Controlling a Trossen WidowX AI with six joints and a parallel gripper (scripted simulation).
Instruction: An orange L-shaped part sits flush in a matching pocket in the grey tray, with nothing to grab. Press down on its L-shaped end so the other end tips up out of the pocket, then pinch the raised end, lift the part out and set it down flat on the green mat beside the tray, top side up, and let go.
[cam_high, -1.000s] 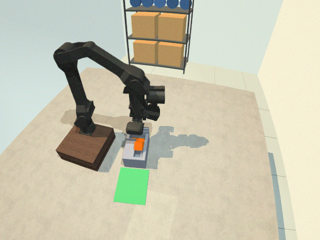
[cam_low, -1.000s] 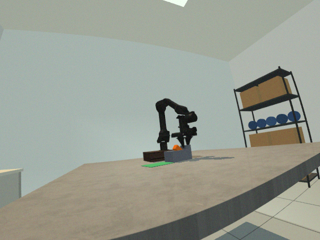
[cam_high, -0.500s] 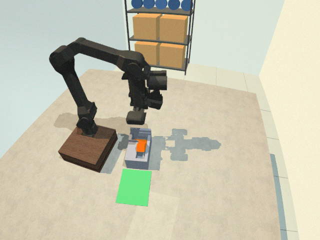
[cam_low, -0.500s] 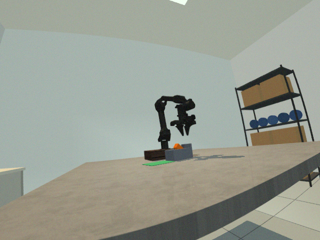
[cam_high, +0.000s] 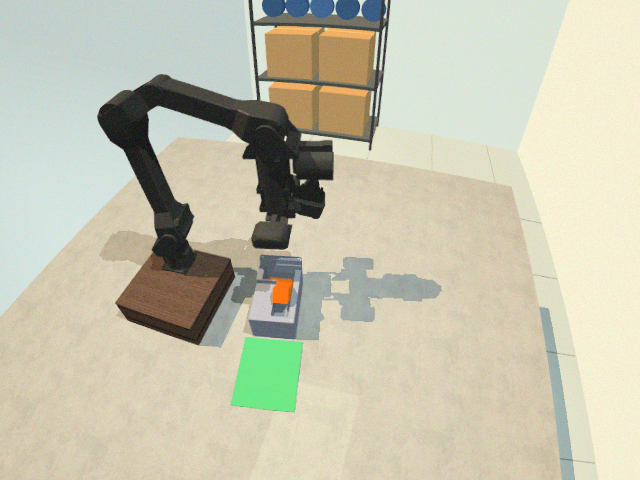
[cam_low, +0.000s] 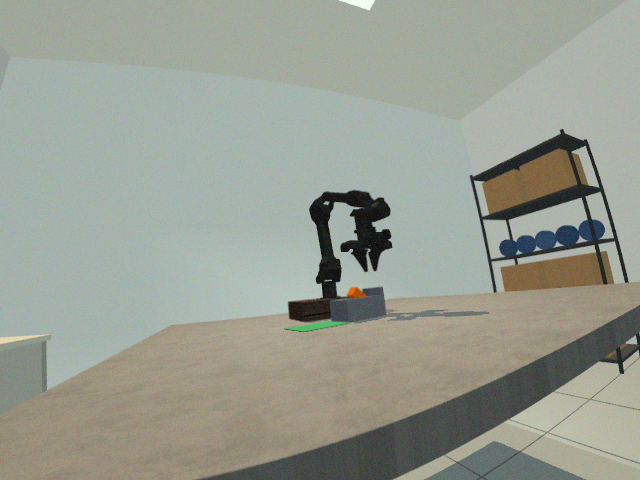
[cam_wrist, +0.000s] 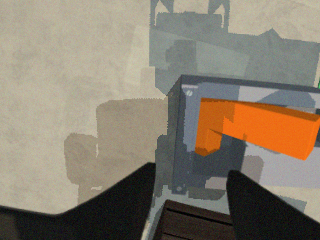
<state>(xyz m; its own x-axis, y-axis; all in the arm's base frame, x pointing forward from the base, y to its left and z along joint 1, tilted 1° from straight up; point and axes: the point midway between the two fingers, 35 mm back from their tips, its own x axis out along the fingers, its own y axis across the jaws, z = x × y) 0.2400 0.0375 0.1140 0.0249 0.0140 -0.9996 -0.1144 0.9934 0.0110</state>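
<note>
My gripper tip is now 100 mm above the orange L-shaped part and 40 mm to the left of it. Also, from my gripper tip: green mat: 220 mm to the right, 160 mm below, 20 mm ahead.
</note>
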